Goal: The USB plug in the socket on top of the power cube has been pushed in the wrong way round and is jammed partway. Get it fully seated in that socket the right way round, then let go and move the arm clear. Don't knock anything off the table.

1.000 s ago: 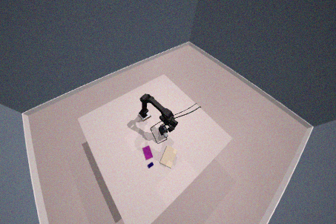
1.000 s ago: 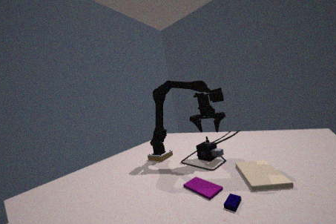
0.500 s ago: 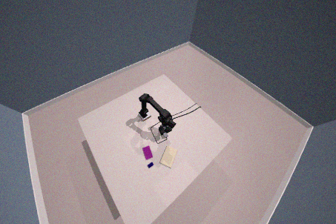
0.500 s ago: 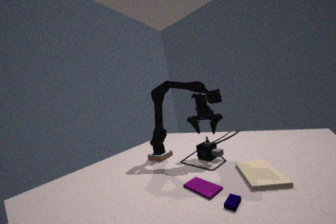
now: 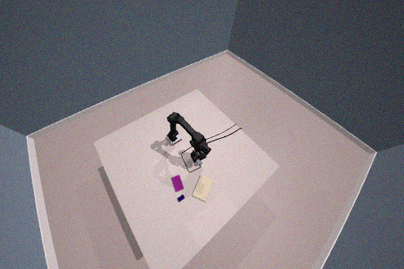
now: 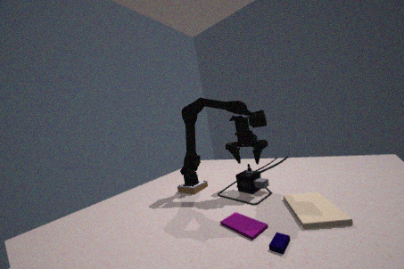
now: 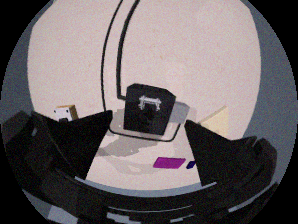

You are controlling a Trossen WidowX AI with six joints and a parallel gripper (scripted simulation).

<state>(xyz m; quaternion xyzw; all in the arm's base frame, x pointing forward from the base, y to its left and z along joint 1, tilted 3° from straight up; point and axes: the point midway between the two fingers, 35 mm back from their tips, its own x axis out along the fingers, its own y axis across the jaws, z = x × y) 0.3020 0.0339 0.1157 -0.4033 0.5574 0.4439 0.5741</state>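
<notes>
Right now my gripper tip is 2 cm above the USB plug. Round my gripper tip: magenta flat block: 5 cm ahead, 29 cm to the right, 11 cm below; dark blue block: 15 cm ahead, 34 cm to the right, 11 cm below; tan flat slab: 23 cm ahead, 16 cm to the right, 11 cm below.
</notes>
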